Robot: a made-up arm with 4 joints.
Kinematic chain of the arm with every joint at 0, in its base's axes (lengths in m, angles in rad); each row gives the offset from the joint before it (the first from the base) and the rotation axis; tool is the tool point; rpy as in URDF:
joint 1: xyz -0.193 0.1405 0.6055 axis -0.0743 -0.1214 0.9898
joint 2: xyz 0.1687 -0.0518 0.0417 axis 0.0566 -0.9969 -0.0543
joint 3: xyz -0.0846 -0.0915 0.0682 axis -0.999 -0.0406 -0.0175
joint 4: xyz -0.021 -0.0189 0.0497 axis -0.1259 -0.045 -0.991
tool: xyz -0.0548 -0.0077 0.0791 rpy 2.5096 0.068 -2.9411
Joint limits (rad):
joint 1: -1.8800..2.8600
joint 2: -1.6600..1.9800
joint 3: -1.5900..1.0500
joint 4: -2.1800..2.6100
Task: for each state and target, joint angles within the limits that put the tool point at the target. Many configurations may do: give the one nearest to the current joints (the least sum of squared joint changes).
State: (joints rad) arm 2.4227 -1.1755 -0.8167 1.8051
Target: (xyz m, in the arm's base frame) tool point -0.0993 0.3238 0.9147
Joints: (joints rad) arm 1.7681 -0.5751 -0.7344 1.2457
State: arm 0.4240 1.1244 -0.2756 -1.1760
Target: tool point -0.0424 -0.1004 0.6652
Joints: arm 0.4807 0.6912 -0.7875 -1.3268
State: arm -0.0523 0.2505 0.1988 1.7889
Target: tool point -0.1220 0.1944 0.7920
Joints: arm 0.8155 -0.1460 0.7023 1.9079
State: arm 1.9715 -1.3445 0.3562 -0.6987
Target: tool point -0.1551 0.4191 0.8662
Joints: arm 1.4541 -1.2569 1.0500 -0.5863
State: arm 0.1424 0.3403 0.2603 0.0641
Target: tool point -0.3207 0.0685 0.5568
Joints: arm -0.5092 1.2298 0.2259 0.0495
